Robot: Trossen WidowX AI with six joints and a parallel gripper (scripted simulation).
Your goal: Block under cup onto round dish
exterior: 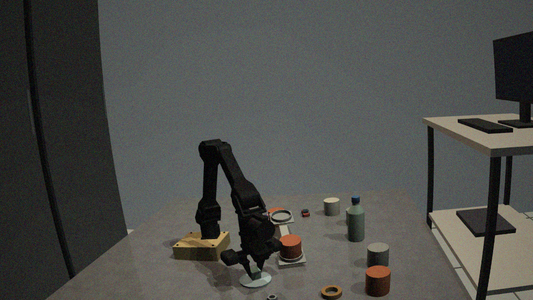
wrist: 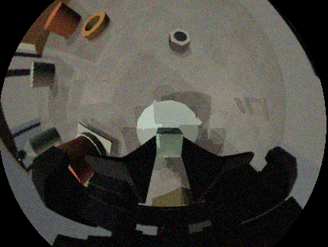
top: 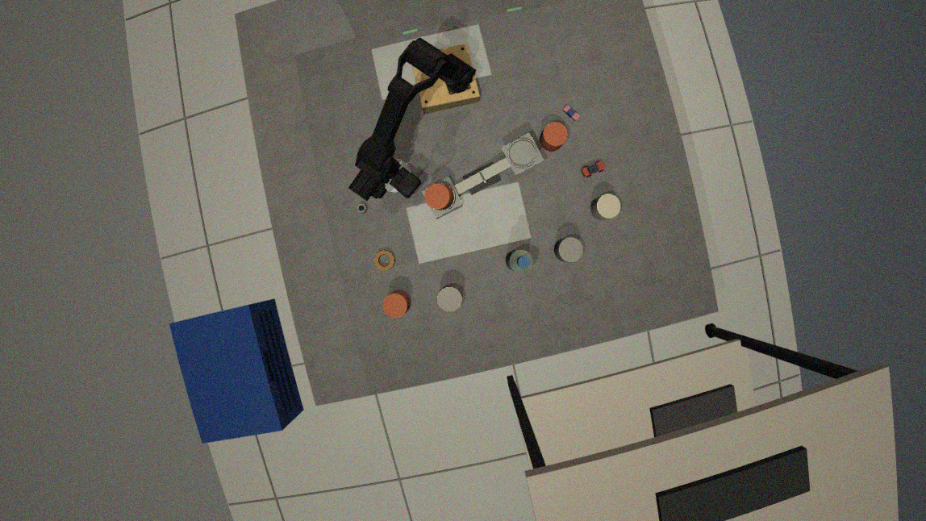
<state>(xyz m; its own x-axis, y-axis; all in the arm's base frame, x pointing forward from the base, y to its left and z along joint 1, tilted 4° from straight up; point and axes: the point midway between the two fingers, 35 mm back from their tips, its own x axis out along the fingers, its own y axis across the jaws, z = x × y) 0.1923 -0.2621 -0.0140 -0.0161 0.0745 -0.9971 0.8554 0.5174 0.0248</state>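
Now: the green block 1 cm above my gripper tip. The rest, counted from my gripper tip: nut (6 cm ahead, 12 cm to the right, 1 cm below); then green bottle (36 cm ahead, 25 cm to the left, 9 cm above); then pale blue round dish (2 cm below).
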